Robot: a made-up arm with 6 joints.
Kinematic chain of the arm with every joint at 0, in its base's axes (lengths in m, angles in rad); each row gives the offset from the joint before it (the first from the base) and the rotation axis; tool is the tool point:
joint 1: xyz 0 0 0.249 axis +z
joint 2: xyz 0 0 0 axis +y
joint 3: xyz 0 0 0.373 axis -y
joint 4: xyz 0 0 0 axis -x
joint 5: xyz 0.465 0 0 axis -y
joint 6: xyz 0 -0.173 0 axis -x
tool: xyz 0 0 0
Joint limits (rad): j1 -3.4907..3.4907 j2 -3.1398..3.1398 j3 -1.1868..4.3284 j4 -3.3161..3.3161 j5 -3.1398..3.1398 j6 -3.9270..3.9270
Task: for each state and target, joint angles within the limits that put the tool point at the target. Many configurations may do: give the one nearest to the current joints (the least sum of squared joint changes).
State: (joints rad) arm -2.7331 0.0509 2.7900 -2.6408 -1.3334 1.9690
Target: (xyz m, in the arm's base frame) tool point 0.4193 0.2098 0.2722
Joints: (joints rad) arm -2.3095 -0.3012 3.7170 -2.9196 -1.3334 1.9690
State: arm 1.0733 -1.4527 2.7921 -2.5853 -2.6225 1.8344
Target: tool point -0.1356 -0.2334 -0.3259
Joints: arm 1.5603 -1.8771 3.3241 -2.4490 -2.6225 1.8344
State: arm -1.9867 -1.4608 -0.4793 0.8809 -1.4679 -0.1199
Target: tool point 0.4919 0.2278 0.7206
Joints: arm -2.8244 -1.5490 0.0313 1.1979 -1.4679 -0.1199
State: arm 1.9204 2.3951 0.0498 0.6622 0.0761 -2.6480
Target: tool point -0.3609 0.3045 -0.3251
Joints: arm 2.6762 1.8444 0.2026 0.8807 0.0761 -2.6480
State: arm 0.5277 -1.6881 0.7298 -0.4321 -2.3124 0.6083
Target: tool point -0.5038 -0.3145 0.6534
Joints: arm 0.3021 -1.6324 0.5623 -0.5171 -2.3124 0.6083
